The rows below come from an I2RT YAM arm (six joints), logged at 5 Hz.
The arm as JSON. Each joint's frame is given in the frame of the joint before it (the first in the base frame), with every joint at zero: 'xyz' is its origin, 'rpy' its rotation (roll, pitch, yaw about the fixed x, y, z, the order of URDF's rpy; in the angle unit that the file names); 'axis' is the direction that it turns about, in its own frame. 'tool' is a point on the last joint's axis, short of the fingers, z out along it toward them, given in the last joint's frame.
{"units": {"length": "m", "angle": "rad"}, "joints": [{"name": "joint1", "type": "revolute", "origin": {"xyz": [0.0, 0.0, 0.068], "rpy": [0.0, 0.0, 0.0]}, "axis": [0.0, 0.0, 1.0]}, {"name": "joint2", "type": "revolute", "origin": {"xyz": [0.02, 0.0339, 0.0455], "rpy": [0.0, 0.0, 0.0]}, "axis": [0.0, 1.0, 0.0]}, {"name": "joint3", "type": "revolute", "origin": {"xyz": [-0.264, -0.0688, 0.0], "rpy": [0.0, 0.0, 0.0]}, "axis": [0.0, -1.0, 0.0]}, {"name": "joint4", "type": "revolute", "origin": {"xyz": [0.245, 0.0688, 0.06], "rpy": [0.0, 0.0, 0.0]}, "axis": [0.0, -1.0, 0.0]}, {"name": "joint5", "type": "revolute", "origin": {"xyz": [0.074, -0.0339, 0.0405], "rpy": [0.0, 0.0, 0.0]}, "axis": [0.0, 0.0, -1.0]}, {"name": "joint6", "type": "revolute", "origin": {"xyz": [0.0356, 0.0, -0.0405], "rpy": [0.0, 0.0, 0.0]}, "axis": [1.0, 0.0, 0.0]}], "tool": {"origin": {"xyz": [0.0, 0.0, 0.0], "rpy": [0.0, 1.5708, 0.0]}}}
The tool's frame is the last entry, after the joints.
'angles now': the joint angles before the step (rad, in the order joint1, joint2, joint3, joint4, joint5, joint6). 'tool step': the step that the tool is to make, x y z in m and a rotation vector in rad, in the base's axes. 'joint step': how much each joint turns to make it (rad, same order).
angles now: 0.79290 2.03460 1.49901 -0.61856 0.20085 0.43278
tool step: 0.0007 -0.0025 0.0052 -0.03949 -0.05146 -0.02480
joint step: 0.00032 -0.01181 0.00023 -0.00325 0.06902 -0.00348
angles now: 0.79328 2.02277 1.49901 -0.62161 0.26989 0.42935
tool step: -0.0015 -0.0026 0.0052 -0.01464 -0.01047 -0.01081
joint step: -0.00012 -0.01448 0.00011 -0.01838 0.02056 0.00255
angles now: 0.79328 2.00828 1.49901 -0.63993 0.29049 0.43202
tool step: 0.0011 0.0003 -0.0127 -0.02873 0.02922 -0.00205
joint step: -0.00139 0.03063 -0.00002 -0.01058 -0.00033 0.00089
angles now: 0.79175 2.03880 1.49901 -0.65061 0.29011 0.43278
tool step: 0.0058 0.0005 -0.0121 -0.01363 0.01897 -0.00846
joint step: -0.00920 0.03836 0.01162 0.00349 -0.00383 0.00072
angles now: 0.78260 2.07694 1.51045 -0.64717 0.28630 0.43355
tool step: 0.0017 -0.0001 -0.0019 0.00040 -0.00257 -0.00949
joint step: -0.00268 0.00658 0.00195 0.00499 0.00381 0.00610
